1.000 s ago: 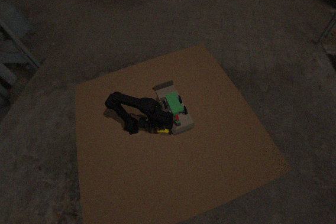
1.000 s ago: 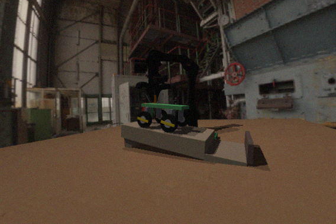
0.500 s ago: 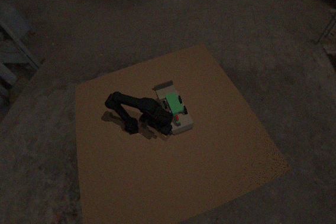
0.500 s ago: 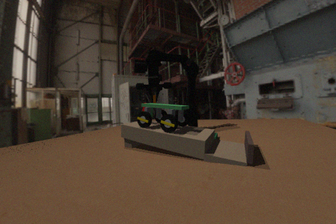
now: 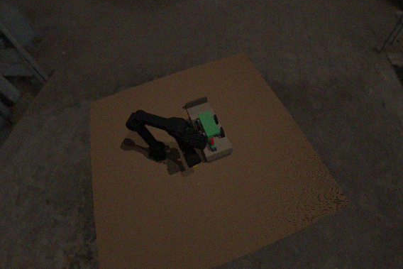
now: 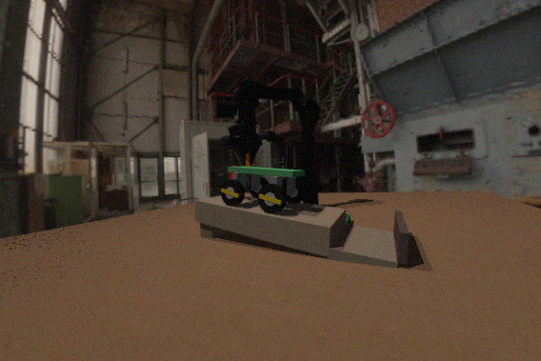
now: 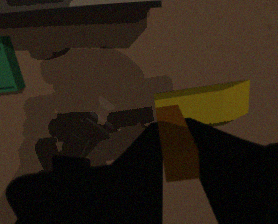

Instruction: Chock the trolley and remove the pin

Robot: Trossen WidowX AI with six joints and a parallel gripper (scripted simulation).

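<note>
The red-headed stop pin lies 13 cm ahead of my gripper tip, 5 cm to the left of it and 4 cm below it. From my gripper tip the other things lie so: yellow chock: 2 cm to the right, 1 cm below, 1 cm ahead; then green-decked trolley: 17 cm to the left, 13 cm ahead, 6 cm below; then ramp: 17 cm to the left, 13 cm below, 13 cm ahead.
</note>
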